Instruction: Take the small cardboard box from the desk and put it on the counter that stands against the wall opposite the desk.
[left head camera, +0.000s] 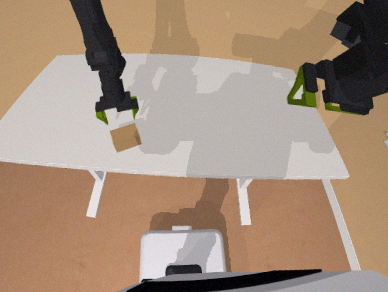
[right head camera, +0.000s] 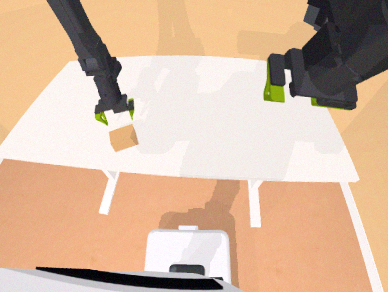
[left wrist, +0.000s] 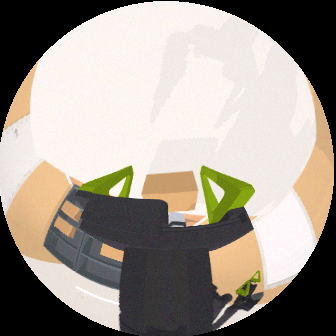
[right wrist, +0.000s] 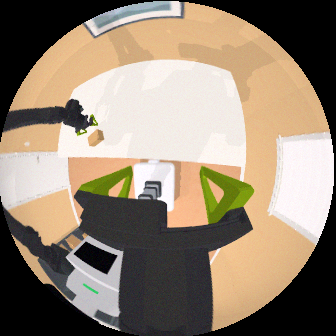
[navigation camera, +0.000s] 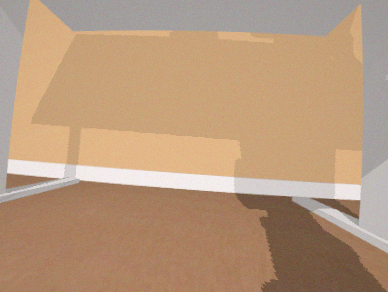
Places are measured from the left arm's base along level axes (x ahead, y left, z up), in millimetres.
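Pixels of known places: left gripper, fingertip midpoint: (left head camera: 120, 121) (right head camera: 120, 122) (left wrist: 166, 168) (right wrist: 91, 127); right gripper, fingertip midpoint: (left head camera: 307, 103) (right head camera: 288, 99) (right wrist: 165, 169).
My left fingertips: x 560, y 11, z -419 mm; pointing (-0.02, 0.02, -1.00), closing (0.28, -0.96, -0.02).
Observation:
Behind a point stands the place of what it marks.
The small cardboard box (left head camera: 125, 137) @(x 478, y -23, z -410 mm) (right head camera: 123, 137) @(x 480, y -27, z -410 mm) (left wrist: 170, 182) @(x 526, y -6, z -432 mm) (right wrist: 95, 138) @(x 485, y -43, z -410 mm) is on the white desk (left head camera: 50, 100) @(x 738, y 409, z -460 mm) (right head camera: 50, 115) @(x 657, y 427, z -460 mm) (left wrist: 100, 100) @(x 629, y 142, z -460 mm) (right wrist: 190, 100) @(x 682, y -553, z -460 mm), left of centre near the lower edge in the head views. My left gripper (left head camera: 119, 119) @(x 560, y 11, z -419 mm) (right head camera: 117, 119) @(x 560, y 11, z -419 mm) (left wrist: 166, 168) @(x 560, y 11, z -419 mm) (right wrist: 91, 127) @(x 560, y 11, z -419 mm) is open, with its fingertips close to the box. In the left wrist view the box shows between the two fingers; the exact gap is hard to tell. My right gripper (left head camera: 320, 106) @(x 350, y -441, z -131 mm) (right head camera: 302, 101) @(x 350, y -441, z -131 mm) (right wrist: 165, 169) @(x 350, y -441, z -131 mm) is open and empty, high near the desk's right end. I cannot make out the counter for certain.
White desk legs (left head camera: 96, 197) (right head camera: 255, 205) stand below the top. A white rounded base part (left head camera: 155, 250) @(x 193, y -59, z -1150 mm) (right head camera: 160, 250) @(x 182, y -59, z -1150 mm) shows at the bottom of the head views. White panels (right wrist: 305, 175) stand at the sides, and a framed picture (right wrist: 140, 16) hangs at the top of the right wrist view.

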